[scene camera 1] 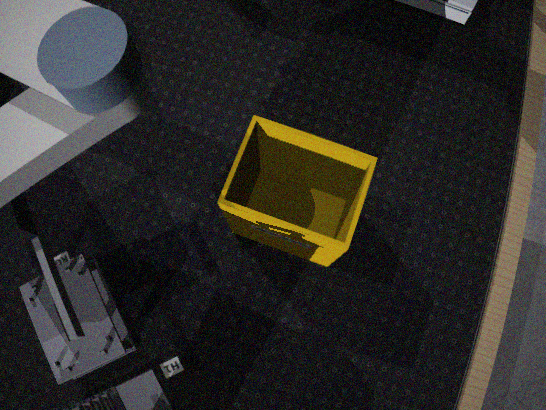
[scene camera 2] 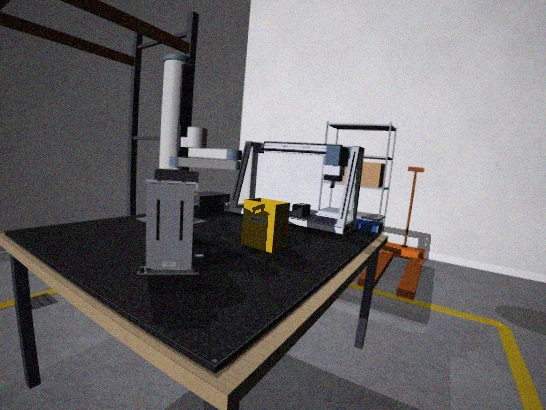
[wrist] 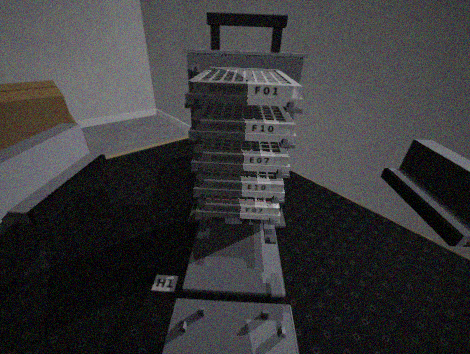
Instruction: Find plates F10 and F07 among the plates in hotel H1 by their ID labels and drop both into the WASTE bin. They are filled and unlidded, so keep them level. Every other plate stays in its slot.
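Places are measured from the arm's base along level axes (x left, y ahead, z down), in millimetres.
Pixels of known places: gripper, fingertip midpoint: (scene camera 1: 16,368) (wrist: 243,150).
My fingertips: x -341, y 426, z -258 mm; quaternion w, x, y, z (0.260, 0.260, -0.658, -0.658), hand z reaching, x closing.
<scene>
Behind a point stands the place of what it marks.
Hotel H1 (scene camera 1: 142,390) @[x -369, y 517, z -21 mm] (scene camera 2: 169,235) @[x -493, y 590, z -130 mm] (wrist: 225,282) @[x -382, y 490, z -21 mm] holds a vertical stack of plates, seen from the front in the wrist view. From the top the labels read F01 (wrist: 266,91) @[x -397, y 465, z -274 mm], F10 (wrist: 262,128) @[x -397, y 465, z -247 mm], E07 (wrist: 259,160) @[x -398, y 465, z -218 mm] and E10 (wrist: 257,187) @[x -398, y 464, z -190 mm]. The lowest plate (wrist: 255,210) @[x -399, y 464, z -162 mm] has a blurred label that looks like F07. My gripper (wrist: 243,150) @[x -341, y 426, z -258 mm] is open and empty, its fingers wide apart left and right of the stack in the wrist view. The yellow WASTE bin (scene camera 1: 320,145) @[x 27, y 657, z -203 mm] (scene camera 2: 270,225) @[x -86, y 708, z -125 mm] stands upright; no plate shows inside it.
A pegged stand (scene camera 1: 90,300) @[x -261, y 406, z -73 mm] (wrist: 225,340) @[x -327, y 421, z -73 mm] is beside the hotel. The H1 card (scene camera 1: 171,367) @[x -318, y 547, z -13 mm] (wrist: 164,283) @[x -317, y 547, z -13 mm] lies by the hotel base. My arm (scene camera 1: 30,135) @[x -112, y 411, z -370 mm] (scene camera 2: 215,162) @[x -126, y 429, z -359 mm] reaches in from the column. A gantry machine (scene camera 2: 295,147) @[x 623, y 424, z -488 mm] and a dark box (scene camera 2: 212,202) @[x 366, y -32, z -80 mm] stand farther back.
</scene>
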